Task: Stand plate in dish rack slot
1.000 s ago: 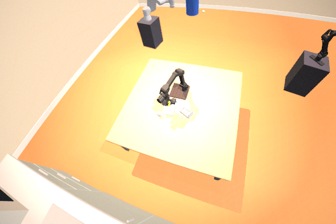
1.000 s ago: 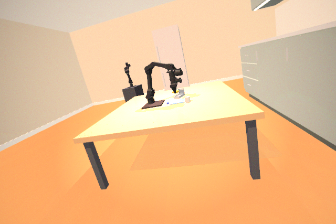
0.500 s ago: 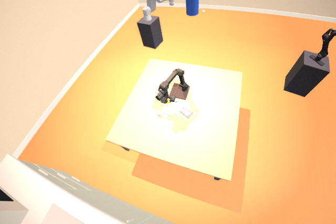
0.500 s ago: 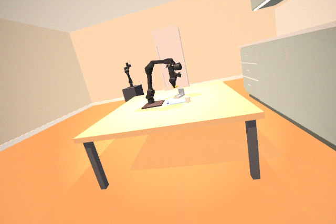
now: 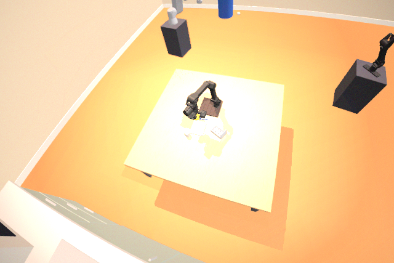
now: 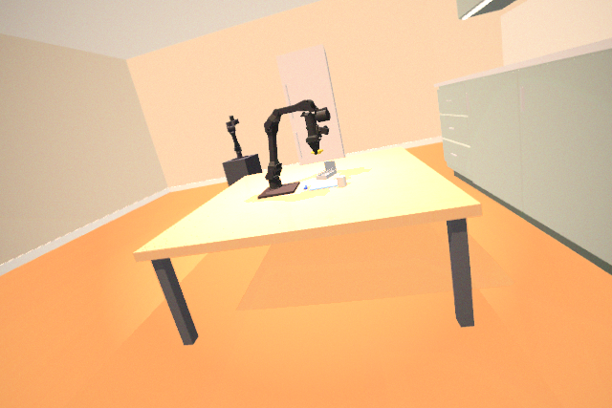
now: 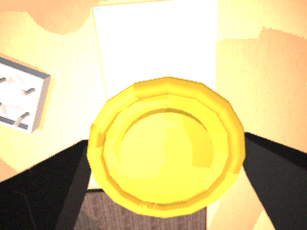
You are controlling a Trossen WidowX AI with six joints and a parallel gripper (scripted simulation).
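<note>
Now: gripper tip 19 cm to the right of the dish rack, 15 cm above it and 4 cm past it. Also, from my gripper tip: light blue mat 17 cm below; then yellow plate 1 cm above; then white cup 15 cm below, 12 cm ahead, 5 cm to the right.
</note>
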